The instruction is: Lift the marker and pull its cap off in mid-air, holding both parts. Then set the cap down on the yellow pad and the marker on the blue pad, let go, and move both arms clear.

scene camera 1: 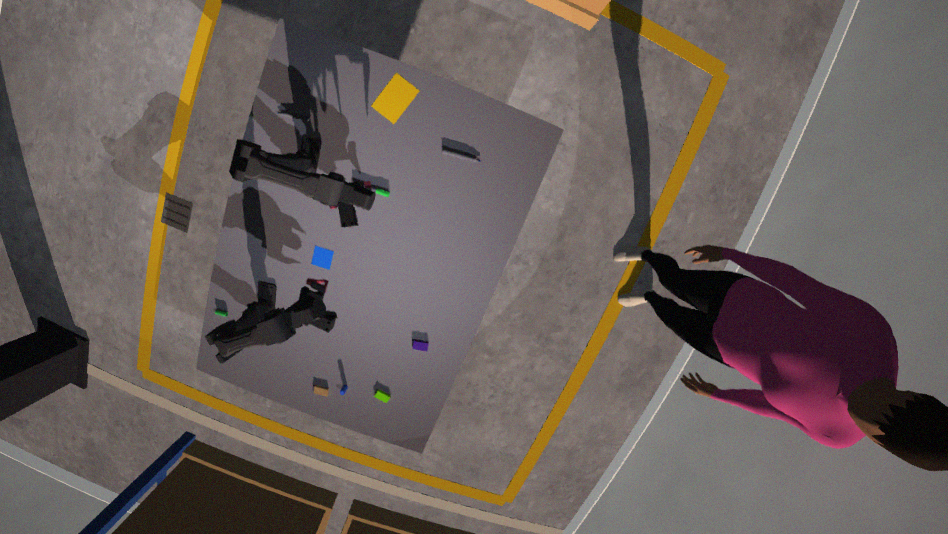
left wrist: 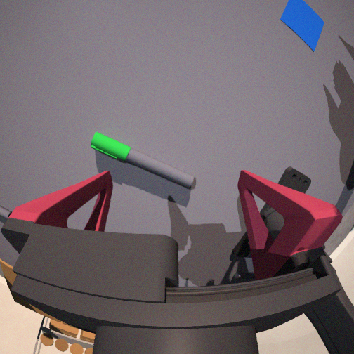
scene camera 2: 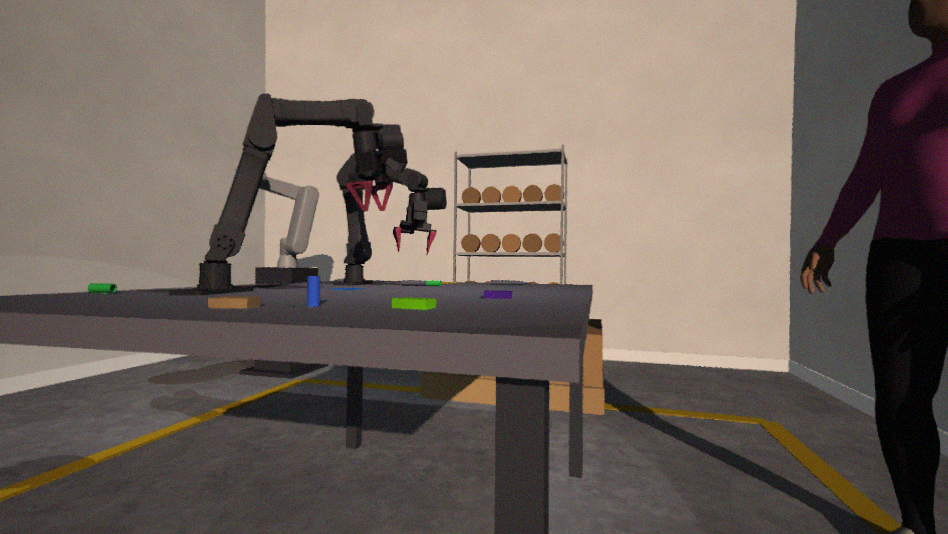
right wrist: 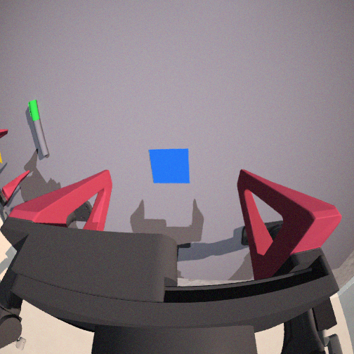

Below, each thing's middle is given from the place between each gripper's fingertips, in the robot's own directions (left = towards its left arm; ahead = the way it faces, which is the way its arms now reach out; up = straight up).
The blue pad (right wrist: 168, 165) lies 28 cm to the right of my left hand, 11 cm below it and 8 cm behind it. From my left hand the other things lie so: yellow pad (scene camera 1: 397, 95): 37 cm to the left, 11 cm below, 2 cm behind.
Now: right hand 21 cm above the blue pad, 10 cm past it and 4 cm to the right of it. Round my right hand: yellow pad: 69 cm to the left, 21 cm below, 5 cm behind.
